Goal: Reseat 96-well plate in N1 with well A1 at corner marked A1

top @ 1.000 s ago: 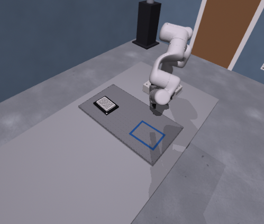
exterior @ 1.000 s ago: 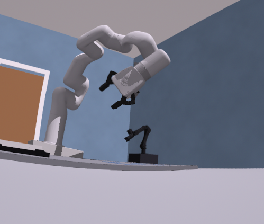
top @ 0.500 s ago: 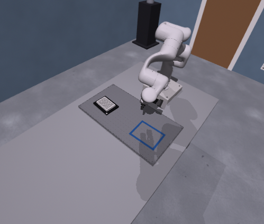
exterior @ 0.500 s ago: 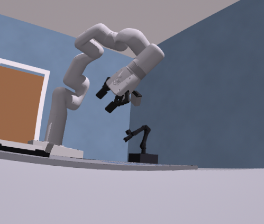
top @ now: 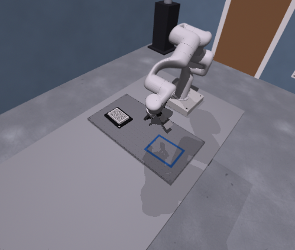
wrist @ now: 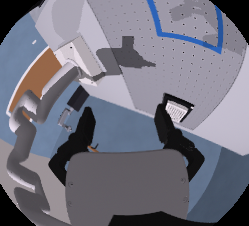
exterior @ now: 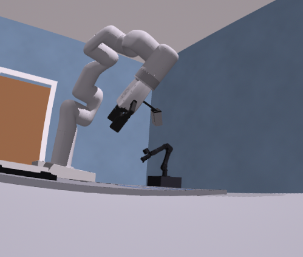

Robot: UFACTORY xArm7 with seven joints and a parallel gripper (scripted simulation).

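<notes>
Now: hand 26 cm to the left of the white 96-well plate, 17 cm above it and 8 cm short of it. Also, from my hand: black plate nest N1: 26 cm to the right, 19 cm below, 8 cm ahead.
</notes>
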